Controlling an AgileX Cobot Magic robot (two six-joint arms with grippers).
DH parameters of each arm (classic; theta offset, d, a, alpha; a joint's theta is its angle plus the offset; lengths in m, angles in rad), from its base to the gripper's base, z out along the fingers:
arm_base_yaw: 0 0.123 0 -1.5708
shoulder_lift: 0.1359 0 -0.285 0
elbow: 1.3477 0 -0.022 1.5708
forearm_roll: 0 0.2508 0 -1.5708
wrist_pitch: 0 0 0.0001 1.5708
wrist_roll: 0 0.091 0 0
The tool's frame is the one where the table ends.
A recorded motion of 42 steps. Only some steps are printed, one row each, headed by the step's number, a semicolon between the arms.
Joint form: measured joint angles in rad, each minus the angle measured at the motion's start. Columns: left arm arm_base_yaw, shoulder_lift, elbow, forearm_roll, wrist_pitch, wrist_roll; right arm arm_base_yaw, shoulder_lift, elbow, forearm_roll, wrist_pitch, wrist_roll.
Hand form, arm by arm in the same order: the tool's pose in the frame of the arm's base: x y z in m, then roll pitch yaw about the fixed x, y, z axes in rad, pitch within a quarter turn. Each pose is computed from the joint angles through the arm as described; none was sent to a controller.
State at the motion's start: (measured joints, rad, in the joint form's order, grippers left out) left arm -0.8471 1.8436 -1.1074 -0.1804 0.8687 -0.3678; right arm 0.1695 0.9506 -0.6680 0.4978 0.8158 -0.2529
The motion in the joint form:
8: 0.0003 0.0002 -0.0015 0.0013 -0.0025 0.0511; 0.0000 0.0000 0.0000 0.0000 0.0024 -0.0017
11: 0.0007 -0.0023 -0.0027 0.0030 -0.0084 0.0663; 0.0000 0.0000 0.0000 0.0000 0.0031 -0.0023
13: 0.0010 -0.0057 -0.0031 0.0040 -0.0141 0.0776; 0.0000 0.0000 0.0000 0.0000 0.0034 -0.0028
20: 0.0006 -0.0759 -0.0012 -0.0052 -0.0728 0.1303; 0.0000 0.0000 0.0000 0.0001 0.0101 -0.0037
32: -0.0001 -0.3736 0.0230 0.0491 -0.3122 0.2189; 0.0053 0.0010 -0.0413 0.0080 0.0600 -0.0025
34: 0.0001 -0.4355 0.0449 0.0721 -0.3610 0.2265; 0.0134 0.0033 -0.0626 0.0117 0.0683 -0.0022
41: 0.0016 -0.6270 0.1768 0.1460 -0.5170 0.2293; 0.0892 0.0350 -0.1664 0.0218 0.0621 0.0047
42: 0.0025 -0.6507 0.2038 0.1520 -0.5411 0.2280; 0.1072 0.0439 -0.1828 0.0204 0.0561 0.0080
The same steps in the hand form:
8: 0.2109 -0.2572 0.1608 -2.9909 0.0019 2.7239; 0.1595 0.0595 0.2787 2.7212 0.5835 -3.0857
11: 0.2116 -0.2575 0.1619 -2.9889 0.0137 2.7091; 0.1594 0.0595 0.2787 2.7215 0.5832 -3.0847
13: 0.2120 -0.2577 0.1631 -2.9867 0.0246 2.6985; 0.1594 0.0595 0.2787 2.7218 0.5831 -3.0840
20: 0.2128 -0.2587 0.1869 -2.9422 0.1502 2.6642; 0.1588 0.0596 0.2784 2.7223 0.5775 -3.0799
32: 0.2045 -0.2410 0.2868 -2.8562 0.6733 2.6294; 0.1584 0.0624 0.2889 2.7078 0.5724 -3.0612
34: 0.1991 -0.2325 0.3022 -2.8540 0.7668 2.6248; 0.1593 0.0644 0.2947 2.7013 0.5836 -3.0534
41: 0.1756 -0.1998 0.3256 -2.8605 0.9953 2.6137; 0.1670 0.0802 0.3212 2.6748 0.6566 -3.0021
42: 0.1722 -0.1952 0.3248 -2.8570 1.0165 2.6177; 0.1686 0.0838 0.3248 2.6725 0.6679 -2.9907

